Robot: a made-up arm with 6 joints. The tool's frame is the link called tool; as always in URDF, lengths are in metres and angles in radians.
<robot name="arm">
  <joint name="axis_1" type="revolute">
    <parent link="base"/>
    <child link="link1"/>
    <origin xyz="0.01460 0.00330 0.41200"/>
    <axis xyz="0 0 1"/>
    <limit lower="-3.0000" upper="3.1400" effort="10" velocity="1.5"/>
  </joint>
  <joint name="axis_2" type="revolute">
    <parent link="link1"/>
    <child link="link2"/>
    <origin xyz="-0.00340 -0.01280 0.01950"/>
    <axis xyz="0 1 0"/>
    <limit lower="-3.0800" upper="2.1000" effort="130" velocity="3"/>
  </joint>
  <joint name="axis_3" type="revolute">
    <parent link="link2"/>
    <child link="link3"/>
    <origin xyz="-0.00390 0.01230 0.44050"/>
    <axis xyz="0 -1 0"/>
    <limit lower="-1.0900" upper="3.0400" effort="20" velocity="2.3"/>
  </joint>
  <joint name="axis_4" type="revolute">
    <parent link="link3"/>
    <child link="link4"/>
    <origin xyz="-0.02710 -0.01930 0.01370"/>
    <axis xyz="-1 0 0"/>
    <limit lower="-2.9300" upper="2.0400" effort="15" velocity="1.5"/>
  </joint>
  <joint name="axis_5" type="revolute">
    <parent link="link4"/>
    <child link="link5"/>
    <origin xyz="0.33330 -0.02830 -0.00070"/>
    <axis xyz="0 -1 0"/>
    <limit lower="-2.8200" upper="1.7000" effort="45" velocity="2.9"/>
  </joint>
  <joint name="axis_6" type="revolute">
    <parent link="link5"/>
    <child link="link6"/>
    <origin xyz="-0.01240 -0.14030 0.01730"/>
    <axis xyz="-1 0 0"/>
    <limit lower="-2.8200" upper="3.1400" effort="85" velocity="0.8"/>
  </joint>
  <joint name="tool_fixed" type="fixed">
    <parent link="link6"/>
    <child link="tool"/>
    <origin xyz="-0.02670 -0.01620 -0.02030" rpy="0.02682 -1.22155 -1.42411"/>
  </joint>
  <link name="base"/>
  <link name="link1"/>
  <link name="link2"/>
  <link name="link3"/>
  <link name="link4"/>
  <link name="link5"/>
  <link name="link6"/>
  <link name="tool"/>
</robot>
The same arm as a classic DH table. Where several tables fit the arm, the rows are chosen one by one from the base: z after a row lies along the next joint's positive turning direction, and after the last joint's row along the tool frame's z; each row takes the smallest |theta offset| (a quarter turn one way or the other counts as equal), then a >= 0, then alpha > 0; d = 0 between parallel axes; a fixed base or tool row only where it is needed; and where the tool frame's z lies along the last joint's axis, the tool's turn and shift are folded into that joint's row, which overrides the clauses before.
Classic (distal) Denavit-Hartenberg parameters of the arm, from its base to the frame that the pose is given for. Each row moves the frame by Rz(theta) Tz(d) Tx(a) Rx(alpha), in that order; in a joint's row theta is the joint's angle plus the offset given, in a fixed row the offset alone. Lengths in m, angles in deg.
base (fixed): d 0, theta offset 12.74, a 0.015, alpha 0
axis_1: d 0.4315, theta offset -12.74, a -0.0034, alpha -90
axis_2: d 0, theta offset 89.49, a -0.4405, alpha 180
axis_3: d 0.0198, theta offset -0.51, a -0.0137, alpha 90
axis_4: d -0.3062, theta offset 0, a 0.0007, alpha -90
axis_5: d 0.1686, theta offset 0, a -0.0173, alpha 90
axis_6: d 0.0428, theta offset -20.29, a 0.0134, alpha 80.57
tool (fixed): d -0.0225, theta offset -177.09, a 0, alpha 0
Joint limits (deg, base to tool): -171.89..179.91 -176.47..120.32 -62.45..174.18 -167.88..116.88 -161.57..97.4 -161.57..179.91

